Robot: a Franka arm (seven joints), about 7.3 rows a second.
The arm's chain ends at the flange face. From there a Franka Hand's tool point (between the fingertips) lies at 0.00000 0.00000 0.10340 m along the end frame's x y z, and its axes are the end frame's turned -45 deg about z.
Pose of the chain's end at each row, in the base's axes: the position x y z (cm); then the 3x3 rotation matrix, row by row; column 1 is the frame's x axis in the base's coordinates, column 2 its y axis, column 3 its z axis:
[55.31, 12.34, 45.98], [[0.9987, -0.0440, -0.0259], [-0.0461, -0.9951, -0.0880], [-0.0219, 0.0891, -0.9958]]
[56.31, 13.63, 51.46], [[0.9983, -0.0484, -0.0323], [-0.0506, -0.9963, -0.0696], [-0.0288, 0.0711, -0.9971]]
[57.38, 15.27, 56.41], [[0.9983, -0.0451, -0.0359], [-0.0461, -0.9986, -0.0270], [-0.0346, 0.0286, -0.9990]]
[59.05, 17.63, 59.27], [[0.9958, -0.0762, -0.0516], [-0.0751, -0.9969, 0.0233], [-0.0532, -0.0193, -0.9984]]
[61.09, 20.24, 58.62], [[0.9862, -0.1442, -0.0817], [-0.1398, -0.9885, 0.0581], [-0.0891, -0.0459, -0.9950]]
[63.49, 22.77, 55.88], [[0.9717, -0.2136, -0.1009], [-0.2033, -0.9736, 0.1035], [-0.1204, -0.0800, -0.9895]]
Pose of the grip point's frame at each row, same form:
[55.04, 11.43, 35.68], [[0.7373, 0.6751, -0.0259], [0.6710, -0.7362, -0.0880], [-0.0785, 0.0475, -0.9958]]
[55.98, 12.91, 41.15], [[0.7401, 0.6717, -0.0323], [0.6687, -0.7403, -0.0696], [-0.0706, 0.0299, -0.9971]]
[57.01, 14.99, 46.08], [[0.7378, 0.6740, -0.0359], [0.6735, -0.7387, -0.0270], [-0.0447, -0.0042, -0.9990]]
[58.52, 17.87, 48.95], [[0.7580, 0.6503, -0.0516], [0.6518, -0.7580, 0.0233], [-0.0240, -0.0513, -0.9984]]
[60.25, 20.84, 48.33], [[0.7993, 0.5954, -0.0817], [0.6001, -0.7978, 0.0581], [-0.0305, -0.0955, -0.9950]]
[62.45, 23.84, 45.65], [[0.8381, 0.5361, -0.1009], [0.5447, -0.8322, 0.1035], [-0.0286, -0.1417, -0.9895]]

